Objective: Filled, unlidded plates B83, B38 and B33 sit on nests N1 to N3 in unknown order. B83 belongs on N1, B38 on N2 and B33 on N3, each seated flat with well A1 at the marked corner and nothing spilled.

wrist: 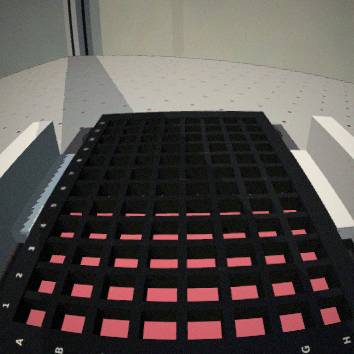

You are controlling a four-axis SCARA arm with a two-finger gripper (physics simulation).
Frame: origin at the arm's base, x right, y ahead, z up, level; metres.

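Where they show: gripper, between the fingertips: (181, 138).
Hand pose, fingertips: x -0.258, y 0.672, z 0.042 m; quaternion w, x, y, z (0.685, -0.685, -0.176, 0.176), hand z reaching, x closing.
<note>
Each offset is from my fingertips to the centre of the thing. "*": to the spot under its first point. Level surfaces: height alone.
A black multiwell plate @(dx +0.011, dy -0.020, dz -0.010 m) (182, 220) with pink liquid in its wells fills the middle and bottom of the wrist view. Its A and 1 labels are at the near left and H at the near right. Liquid shows in the nearer rows; the far wells look dark, their contents hidden. No plate name is readable. My gripper (181, 138) is shut on this plate, one pale finger along each long side. Small parts of a dark grey nest @(* dx +0.032, dy +0.060, dz -0.017 m) (288, 138) show past the plate's far corners; its marked corner and the seating underneath are hidden.
A pale perforated deck @(dz -0.029 m) (200, 85) extends behind the plate to a greenish wall (225, 30). A vertical post with dark stripes @(* dx -0.427, dy +0.333, dz +0.031 m) (77, 27) stands at the back left, and a shadow band falls across the deck below it. The other two plates do not show.
</note>
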